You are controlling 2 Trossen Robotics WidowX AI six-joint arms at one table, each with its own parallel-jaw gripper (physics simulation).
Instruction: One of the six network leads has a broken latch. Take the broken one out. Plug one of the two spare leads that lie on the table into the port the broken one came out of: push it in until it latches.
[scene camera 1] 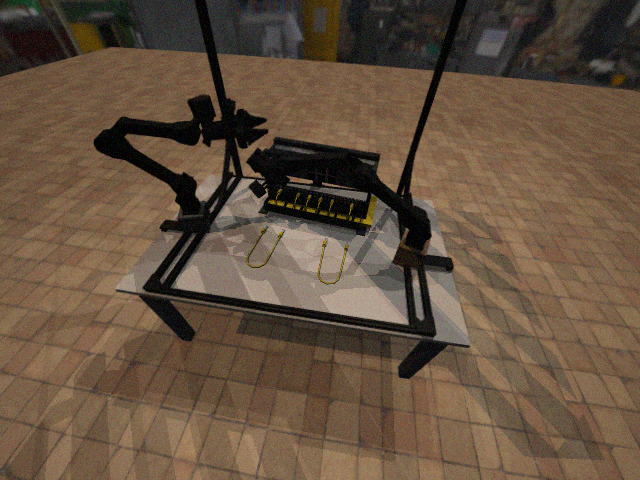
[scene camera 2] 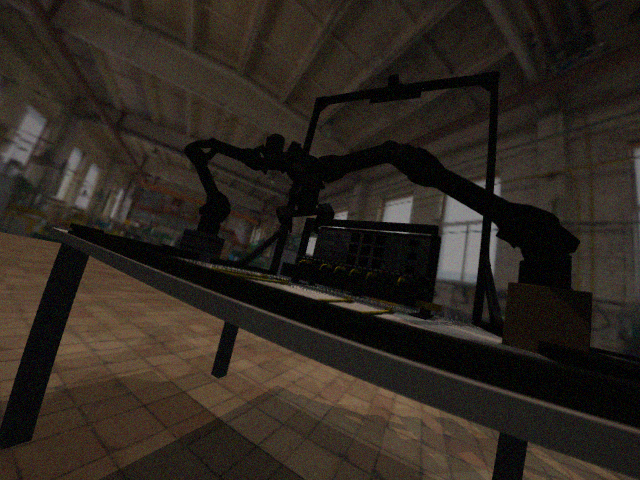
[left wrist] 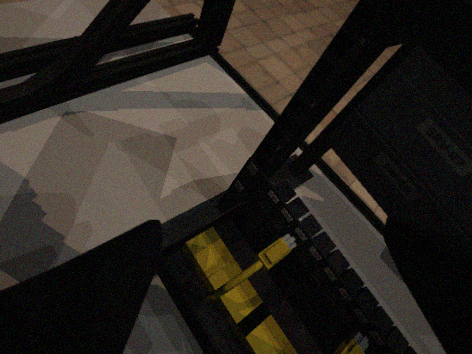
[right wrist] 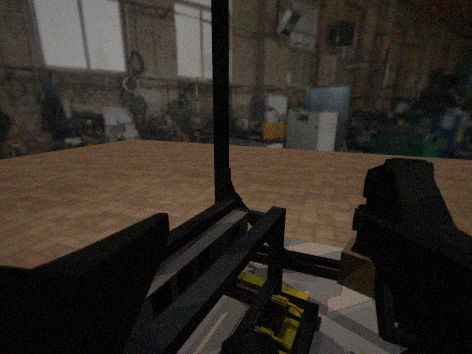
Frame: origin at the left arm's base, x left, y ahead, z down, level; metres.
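Where they show: left gripper, fingertip midpoint: (scene camera 2: 302, 230) (left wrist: 272, 228); right gripper, fingertip midpoint: (scene camera 1: 267, 125) (right wrist: 264, 223); left arm's base, origin of the base link: (scene camera 1: 415, 242) (scene camera 2: 544, 290) (right wrist: 366, 249); right arm's base, origin of the base link: (scene camera 1: 191, 209) (scene camera 2: 206, 234).
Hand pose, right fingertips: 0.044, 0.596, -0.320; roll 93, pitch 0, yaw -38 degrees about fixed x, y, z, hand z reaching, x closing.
Things, the pixels of their top centre, and the offset from my right fingertips, as dx, dy, dz. Level surfaces: height alone.
- black patch panel, middle of its top: (right wrist: 216, 264) (scene camera 2: 364, 223) (scene camera 1: 319, 158) -0.154, -0.125, +0.160
- end lead's plug, middle of its top: (left wrist: 286, 244) -0.082, +0.033, +0.327
- grey table top, its level: dz +0.422
A black patch panel (scene camera 1: 328, 149) (scene camera 2: 375, 248) (right wrist: 227, 253) stands at the back of the table on a yellow base. Several yellow leads (scene camera 1: 313, 204) are plugged in along its front. Two spare yellow leads lie bent in U shapes on the table, one on the left (scene camera 1: 263, 248) and one on the right (scene camera 1: 332, 266). My left gripper (scene camera 1: 257, 185) (scene camera 2: 305, 213) is open and empty, hovering over the panel's left end. The left wrist view shows the end lead's plug (left wrist: 274, 251) seated in its port below the fingers. My right gripper (scene camera 1: 263, 128) is open and empty, high above the panel's left end.
A black rail frame (scene camera 1: 290, 310) runs round the grey table top (scene camera 1: 366, 300). Two tall black posts (scene camera 1: 213, 62) (scene camera 1: 432, 95) rise beside the panel. A brown block (scene camera 1: 409, 254) sits at the left arm's base on the right.
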